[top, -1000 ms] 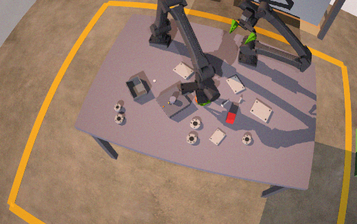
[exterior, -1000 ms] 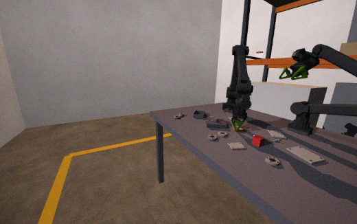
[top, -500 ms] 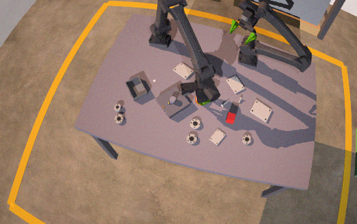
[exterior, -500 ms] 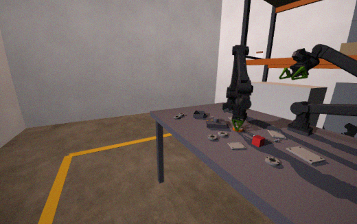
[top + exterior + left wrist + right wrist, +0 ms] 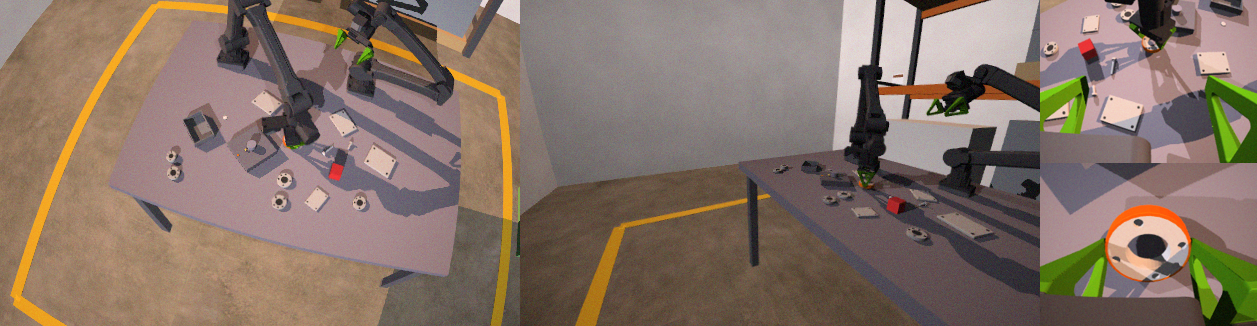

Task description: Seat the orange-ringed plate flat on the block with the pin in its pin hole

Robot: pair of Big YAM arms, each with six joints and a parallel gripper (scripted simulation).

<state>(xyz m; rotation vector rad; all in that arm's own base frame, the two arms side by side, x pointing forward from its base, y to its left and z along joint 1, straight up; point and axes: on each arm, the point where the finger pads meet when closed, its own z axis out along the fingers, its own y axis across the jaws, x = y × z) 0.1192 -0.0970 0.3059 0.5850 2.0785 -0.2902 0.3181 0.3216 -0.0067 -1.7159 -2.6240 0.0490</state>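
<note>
Now: the dark grey block 15 cm to the right of my right hand and 8 cm ahead of it. Also, from my right hand: red cube: 18 cm to the left, 8 cm ahead; bolt: 13 cm to the left, 2 cm below, 1 cm ahead; nut: 26 cm to the right, 4 cm behind, 2 cm below.
</note>
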